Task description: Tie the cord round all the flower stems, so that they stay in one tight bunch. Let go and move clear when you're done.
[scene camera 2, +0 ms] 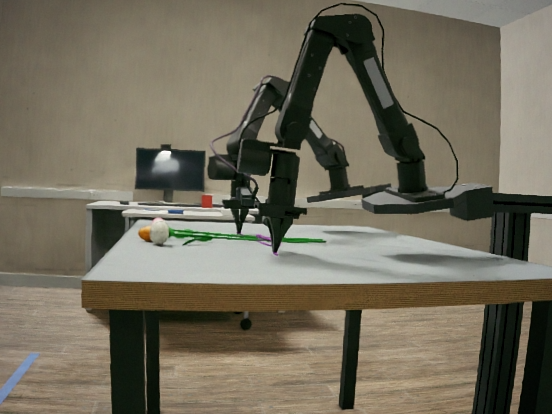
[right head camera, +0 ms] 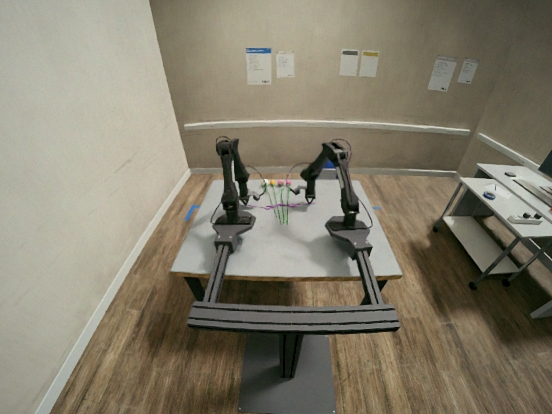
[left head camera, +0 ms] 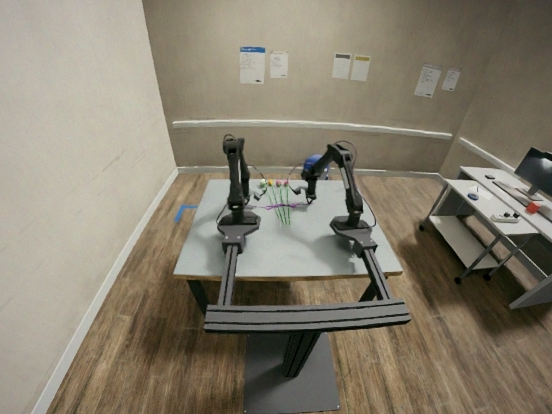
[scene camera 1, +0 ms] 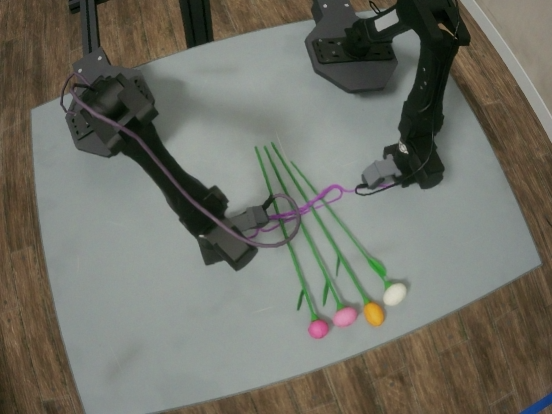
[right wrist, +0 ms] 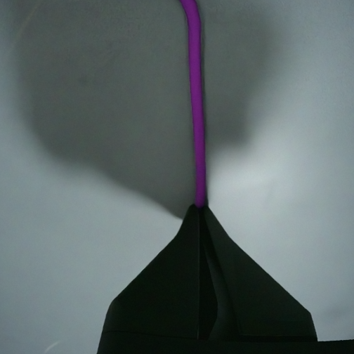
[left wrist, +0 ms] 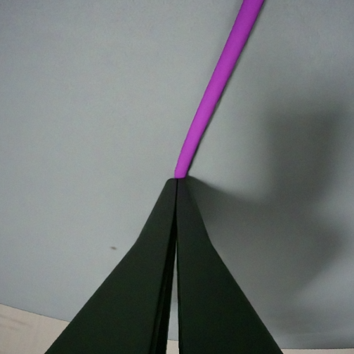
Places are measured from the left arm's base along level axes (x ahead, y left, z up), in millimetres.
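Where they show: left gripper, fingertip midpoint: (scene camera 2: 274, 252) (right head camera: 245, 204) (left head camera: 245, 204) (scene camera 1: 397, 184); right gripper, fingertip midpoint: (scene camera 2: 238, 233) (right head camera: 309, 203) (left head camera: 309, 204); left arm's base at its link origin: (scene camera 2: 413, 194) (right head camera: 233, 221) (left head camera: 239, 221) (scene camera 1: 353, 49); right arm's base at its link origin: (scene camera 2: 340, 191) (right head camera: 347, 226) (left head camera: 351, 225).
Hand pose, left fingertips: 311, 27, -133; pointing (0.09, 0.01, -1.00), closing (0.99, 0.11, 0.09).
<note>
Each offset is from my left fingertips to the top centre of the thing, as dx, dy, dz. "*": to the spot under its first point. Level surfaces: height alone.
A purple cord (scene camera 1: 332, 187) (scene camera 2: 263, 239) (left wrist: 215, 90) (right wrist: 196, 100) runs loosely across the middle of the green stems, with a loop right of the stems in scene camera 1. Its exact crossings are partly hidden. The stems are spread like a fan, with heads in dark pink @(+239, -275, +38) (scene camera 1: 318, 329), light pink (scene camera 1: 345, 317), orange @(* +283, -148, +33) (scene camera 1: 374, 314) and white (scene camera 1: 394, 294). My left gripper (left wrist: 177, 189) (scene camera 2: 275, 250) (right head camera: 244, 202) is shut on one cord end, low over the table. My right gripper (right wrist: 197, 214) (scene camera 2: 239, 232) (right head camera: 310, 201) is shut on the other end, across the stems.
The grey table @(dz -4) (scene camera 1: 150, 320) (scene camera 2: 200, 272) carries the flowers, and its far edge lies just beyond the flower heads. Both arms reach over it from their bases. A white desk (left head camera: 462, 240) with a monitor (scene camera 2: 170, 169) stands away from the table.
</note>
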